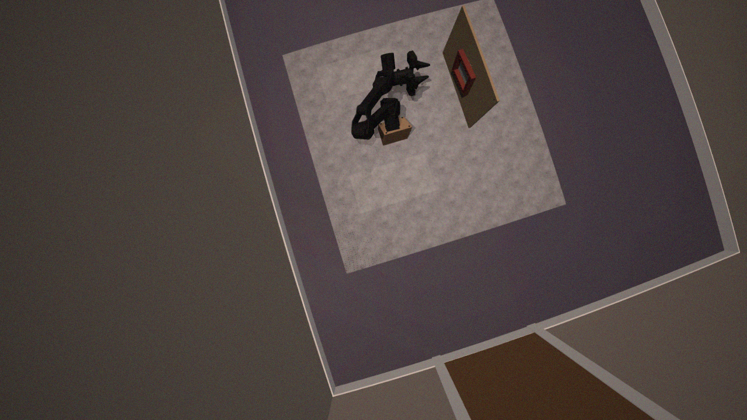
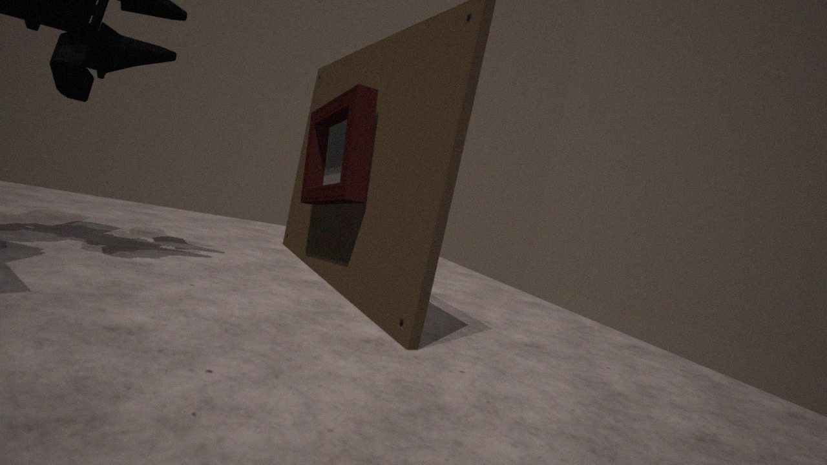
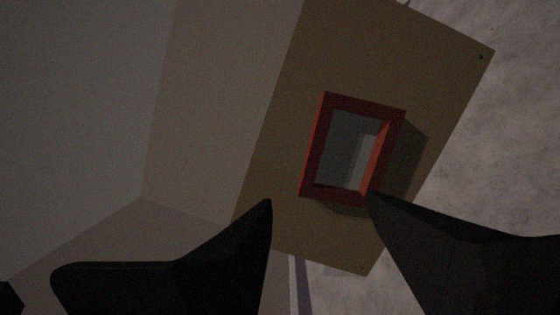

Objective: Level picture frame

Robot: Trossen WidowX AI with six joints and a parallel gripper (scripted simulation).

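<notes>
Right now the red picture frame is 20 cm ahead of my gripper tip and 8 cm below it. Round my gripper tip: tan wall board: 21 cm ahead, 9 cm below.
</notes>
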